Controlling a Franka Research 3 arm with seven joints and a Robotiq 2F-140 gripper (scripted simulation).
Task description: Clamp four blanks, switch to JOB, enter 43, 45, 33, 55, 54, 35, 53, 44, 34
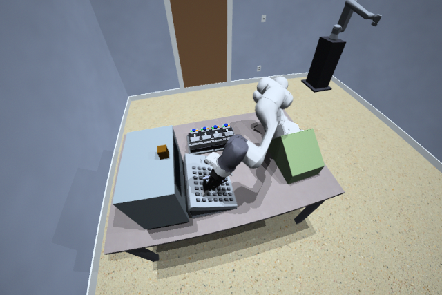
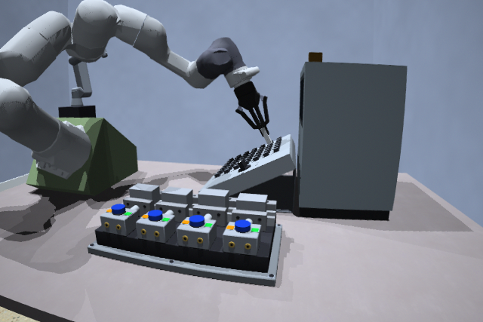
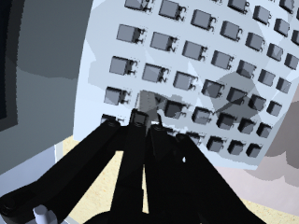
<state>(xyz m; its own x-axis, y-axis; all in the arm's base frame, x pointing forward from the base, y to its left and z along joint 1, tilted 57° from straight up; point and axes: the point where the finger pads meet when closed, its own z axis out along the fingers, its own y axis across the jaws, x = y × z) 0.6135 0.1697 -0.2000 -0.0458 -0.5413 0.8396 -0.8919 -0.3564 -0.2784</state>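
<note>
The key is 100 mm to the right of my hand, 80 mm behind it and 70 mm below it. Round my hand: keypad: 120 mm to the right, 100 mm below, 30 mm behind; selector knob: 230 mm to the right, 60 mm behind, 50 mm below.
</note>
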